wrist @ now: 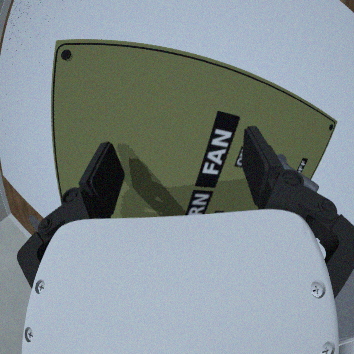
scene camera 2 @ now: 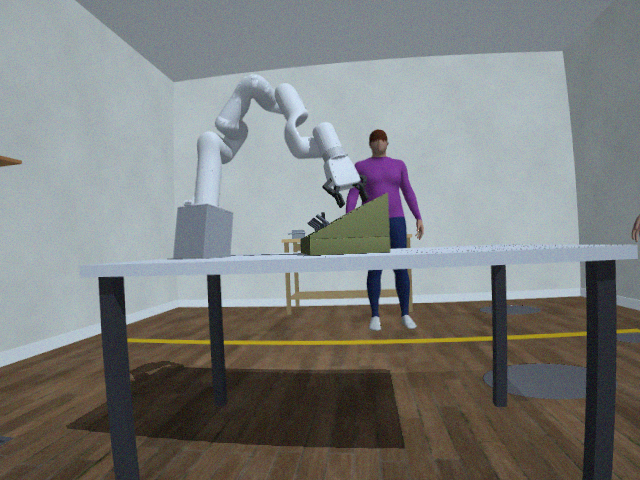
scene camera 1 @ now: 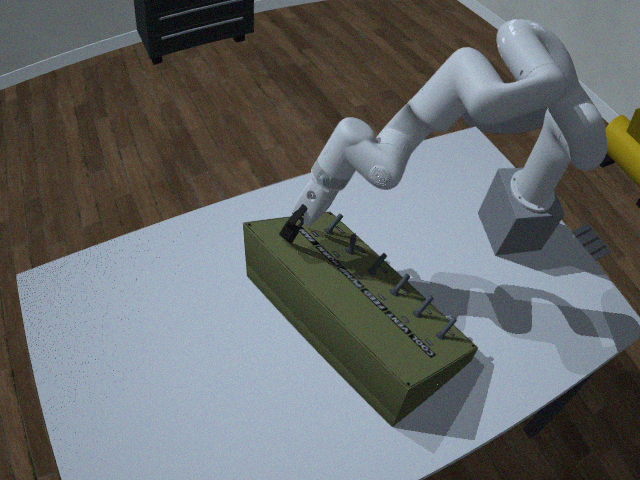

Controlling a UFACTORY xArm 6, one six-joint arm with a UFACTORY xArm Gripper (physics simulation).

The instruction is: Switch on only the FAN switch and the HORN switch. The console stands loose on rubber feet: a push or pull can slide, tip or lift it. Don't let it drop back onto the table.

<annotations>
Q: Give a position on an olive wedge console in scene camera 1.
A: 395, 358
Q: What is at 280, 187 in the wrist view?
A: The gripper.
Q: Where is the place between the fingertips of the gripper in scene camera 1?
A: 296, 228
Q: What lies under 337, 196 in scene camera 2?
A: The gripper.
</annotations>
